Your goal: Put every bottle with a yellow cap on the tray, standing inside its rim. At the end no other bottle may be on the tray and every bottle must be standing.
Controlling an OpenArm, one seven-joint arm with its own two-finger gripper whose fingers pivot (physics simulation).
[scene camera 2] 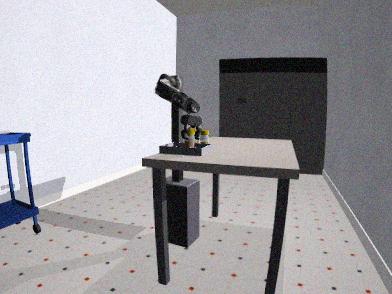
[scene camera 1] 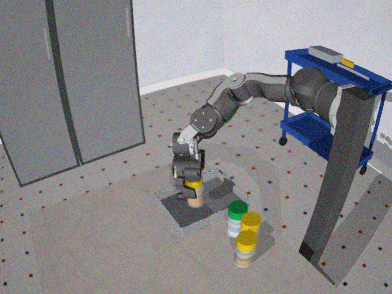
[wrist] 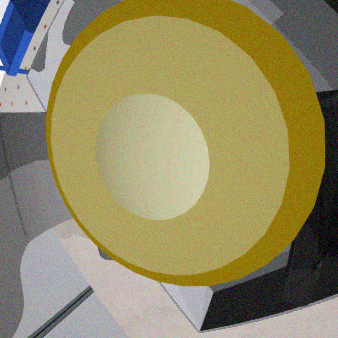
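A yellow-capped bottle [scene camera 1: 196, 199] [scene camera 2: 191, 142] [wrist: 165, 150] is upright inside the rim of the grey tray [scene camera 1: 200, 224] [scene camera 2: 179, 150]; whether its base touches the tray floor cannot be told. My gripper [scene camera 1: 193, 190] [scene camera 2: 192, 135] is shut on this bottle from above. The cap fills much of the wrist view and hides what is below. Outside the tray, a green-capped bottle [scene camera 1: 235, 220], a yellow-capped bottle [scene camera 1: 250, 222] behind and a nearer yellow-capped bottle [scene camera 1: 245, 250] stand close together. One standing yellow-capped bottle [scene camera 2: 204, 137] also shows in scene camera 2.
The three standing bottles are just off the tray's near right side, on the table [scene camera 1: 115, 240] [scene camera 2: 250, 155]. The arm's dark post [scene camera 1: 340, 165] rises at the right. A blue cart [scene camera 1: 337, 67] [scene camera 2: 15, 137] and a grey cabinet [scene camera 1: 100, 75] stand away from the table.
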